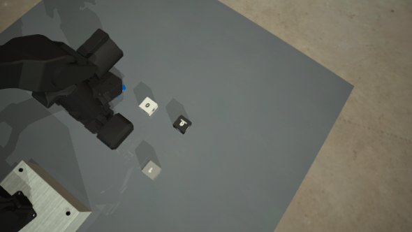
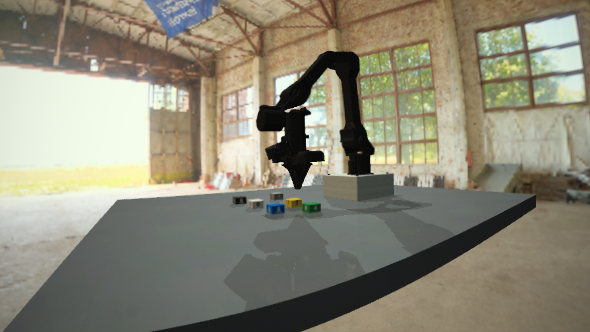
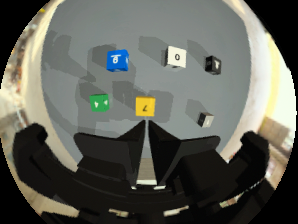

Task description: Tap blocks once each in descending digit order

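Right now my gripper tip is 10 mm short of the yellow block, 10 mm to the right of it and 30 mm above it. Also, from my gripper tip: white block (110 mm ahead, 20 mm to the right, 30 mm below); green block (100 mm to the left, 30 mm below); blue block (80 mm ahead, 70 mm to the left, 30 mm below).
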